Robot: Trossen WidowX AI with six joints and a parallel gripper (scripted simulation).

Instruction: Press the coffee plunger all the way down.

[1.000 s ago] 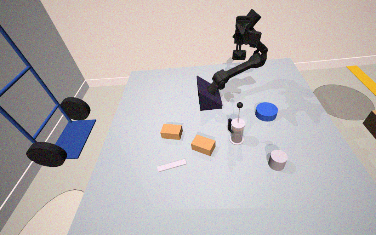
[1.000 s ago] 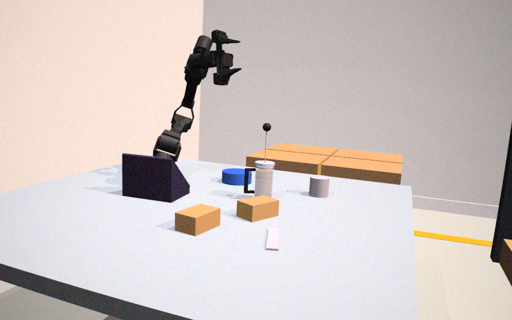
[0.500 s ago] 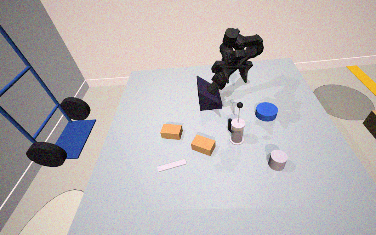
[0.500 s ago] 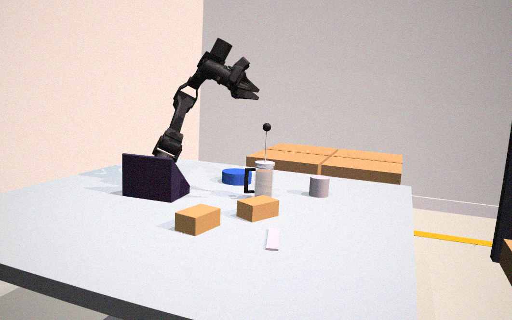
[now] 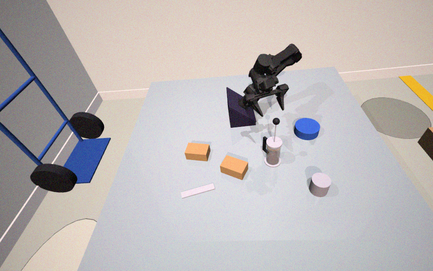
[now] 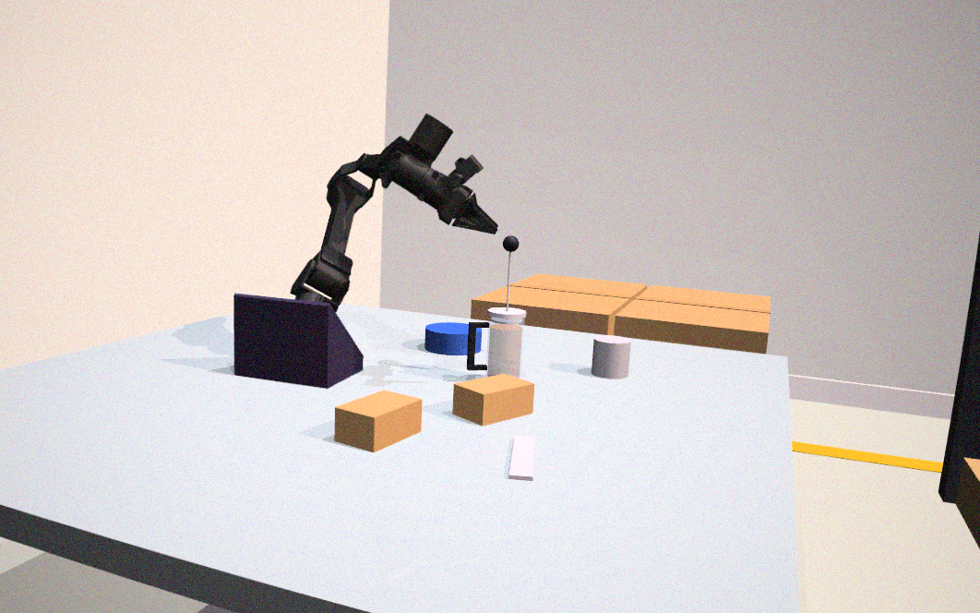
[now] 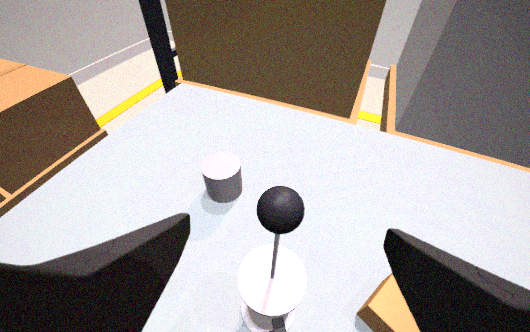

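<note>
The coffee press lies 1 cm ahead of my gripper tip and 15 cm below it. From my gripper tip the other things lie so: blue disc 16 cm behind, 21 cm to the left, 26 cm below.
</note>
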